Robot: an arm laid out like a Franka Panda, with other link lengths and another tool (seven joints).
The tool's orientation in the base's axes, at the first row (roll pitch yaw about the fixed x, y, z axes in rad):
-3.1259 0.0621 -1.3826
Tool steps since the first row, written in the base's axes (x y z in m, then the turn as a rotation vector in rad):
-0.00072 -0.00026 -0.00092 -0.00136 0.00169 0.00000
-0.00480 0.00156 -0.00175 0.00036 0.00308 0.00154
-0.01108 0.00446 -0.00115 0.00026 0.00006 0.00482
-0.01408 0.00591 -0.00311 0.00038 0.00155 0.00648
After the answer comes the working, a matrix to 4 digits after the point.
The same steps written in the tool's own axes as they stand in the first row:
0.00018 0.00077 0.00090 -0.00191 0.00102 0.00010
-0.00232 0.00445 0.00183 -0.00305 -0.00095 -0.00134
-0.00637 0.01007 0.00139 -0.00031 -0.00034 -0.00481
-0.00823 0.01278 0.00343 -0.00185 -0.00076 -0.00637

The tool's axes in the first row as the columns of a matrix, in the base's axes (rounded; the answer above uses it unrounded):
0.1867 -0.9824 0.0038
-0.9804 -0.1861 0.0639
-0.0621 -0.0157 -0.9979

